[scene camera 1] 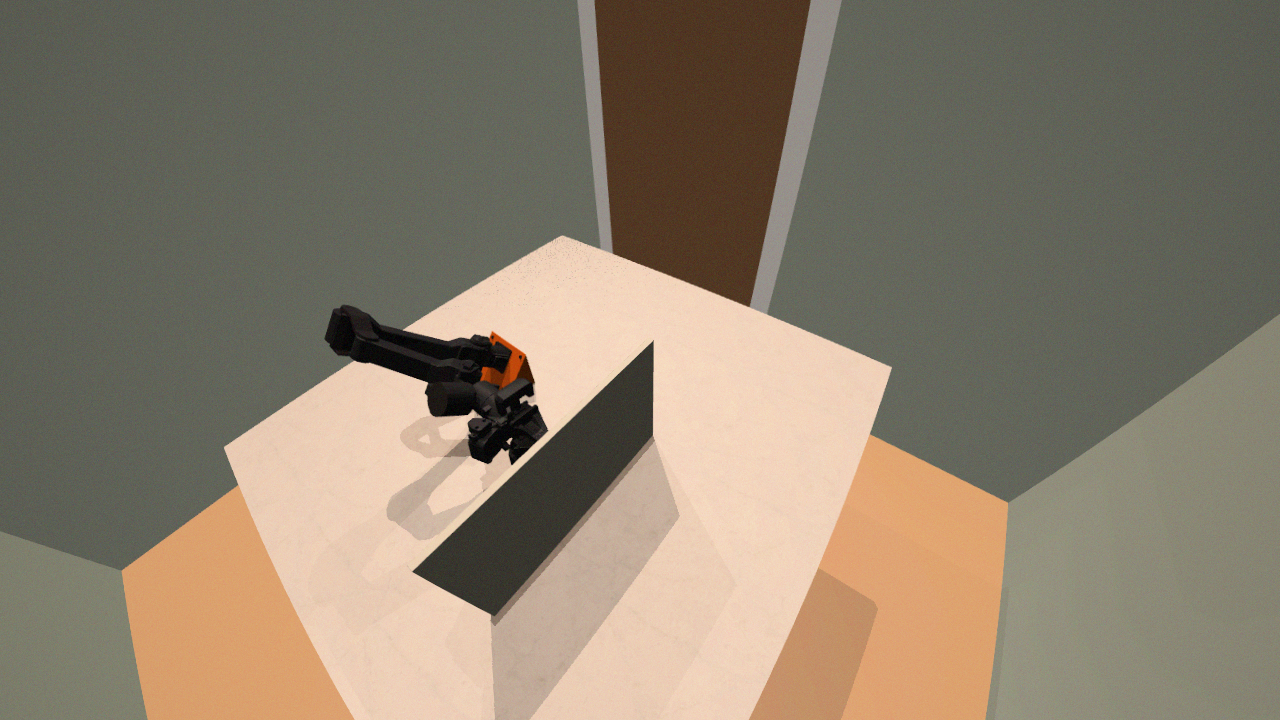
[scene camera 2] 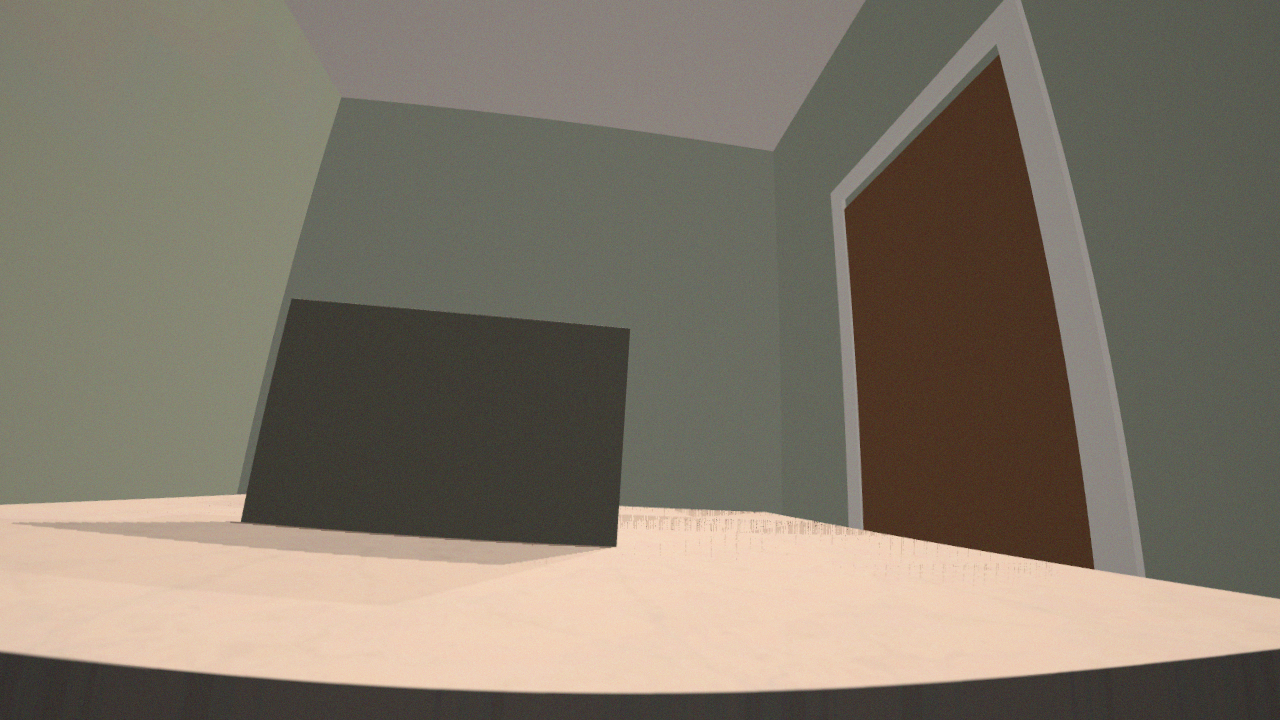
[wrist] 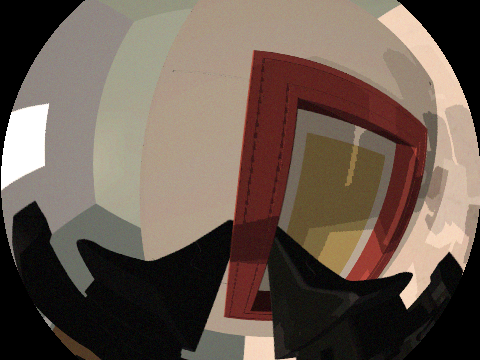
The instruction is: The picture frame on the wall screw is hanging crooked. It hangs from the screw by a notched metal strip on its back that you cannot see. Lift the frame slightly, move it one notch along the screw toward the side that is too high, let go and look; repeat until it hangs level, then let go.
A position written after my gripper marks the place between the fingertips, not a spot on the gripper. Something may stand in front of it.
My gripper [scene camera 1: 554, 453] carries a picture frame [wrist: 336, 164]. I also see a wall panel [scene camera 2: 403, 421].
My gripper is seen too in the wrist view [wrist: 252, 229]. The wall panel is seen too in scene camera 1 [scene camera 1: 488, 552] and in the wrist view [wrist: 190, 163]. Scene camera 1 misses the picture frame, which is hidden by the wall panel. Scene camera 2 does not show the picture frame, which is hidden by the wall panel.
